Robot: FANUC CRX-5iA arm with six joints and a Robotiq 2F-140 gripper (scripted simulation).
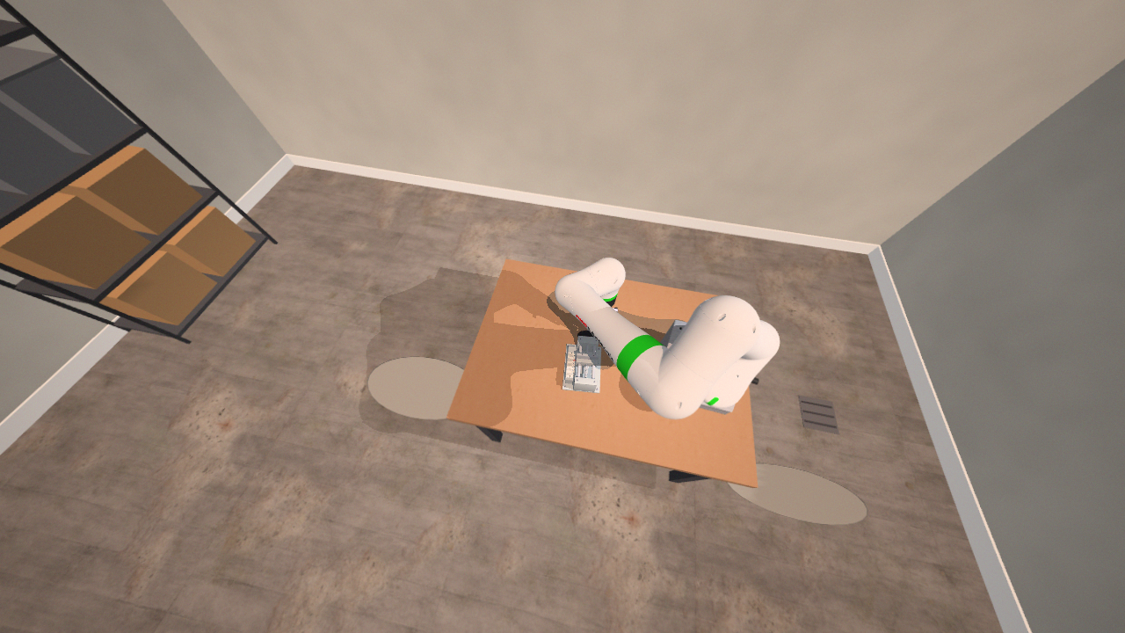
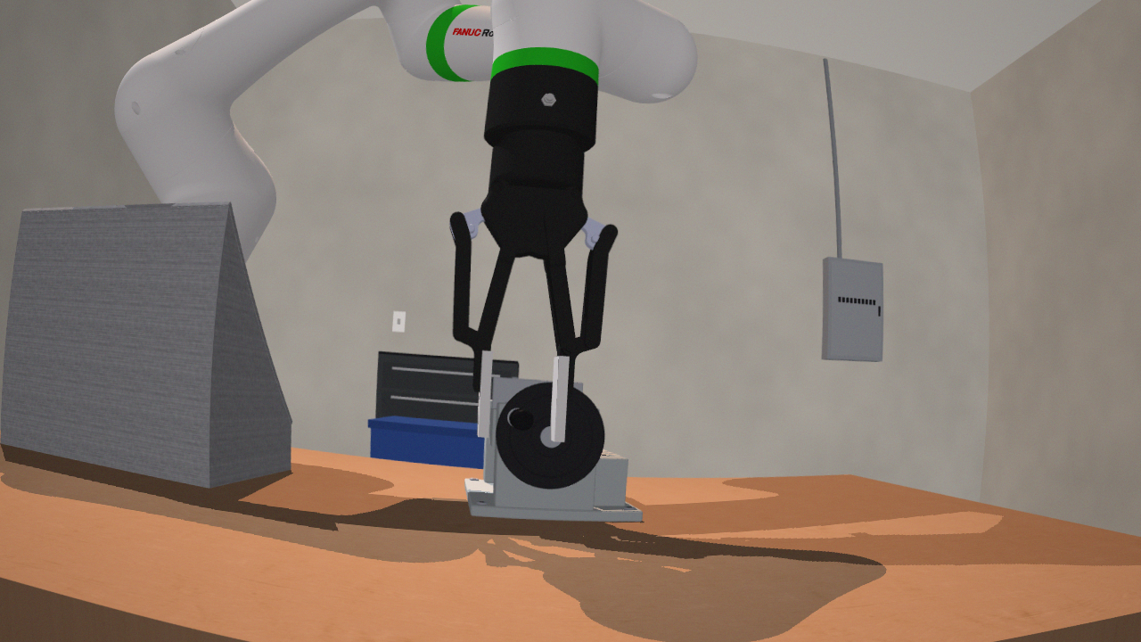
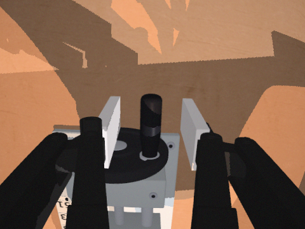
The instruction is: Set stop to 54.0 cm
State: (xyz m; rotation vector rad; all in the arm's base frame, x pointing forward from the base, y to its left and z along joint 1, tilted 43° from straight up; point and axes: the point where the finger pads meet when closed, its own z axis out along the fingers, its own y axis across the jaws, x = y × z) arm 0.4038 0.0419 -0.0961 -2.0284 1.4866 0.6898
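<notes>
My gripper is now 20 mm above the black crank knob. From my hand the other things lie so: sliding stop block: 150 mm to the left, 10 mm below; then black handwheel: 20 mm to the left, 20 mm below.
</notes>
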